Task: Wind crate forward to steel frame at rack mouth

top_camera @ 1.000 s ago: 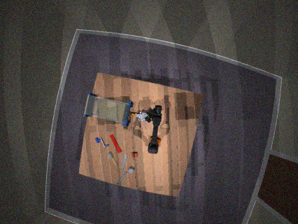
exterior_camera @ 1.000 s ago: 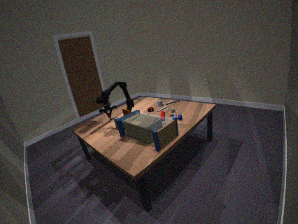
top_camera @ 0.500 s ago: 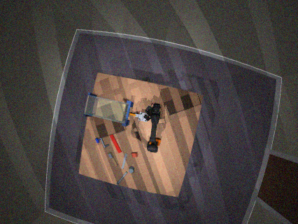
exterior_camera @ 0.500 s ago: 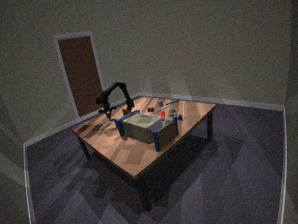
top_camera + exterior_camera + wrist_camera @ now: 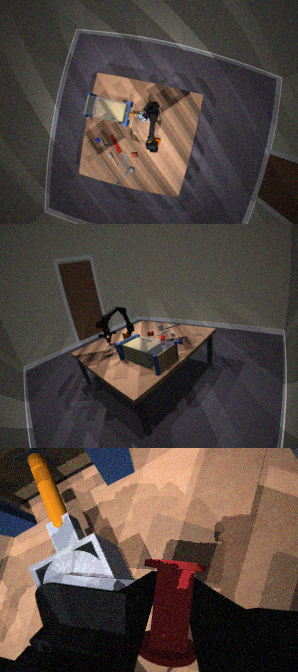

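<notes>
Now: gripper tip 4 cm to the right of the red-knobbed winch handle and 3 cm above it. From my gripper tip the other things lie so: blue frame 19 cm ahead, 10 cm to the left, 3 cm below; grey hand winch 1 cm ahead, 9 cm to the left, 10 cm below; red knob 1 cm behind, 1 cm to the left.
</notes>
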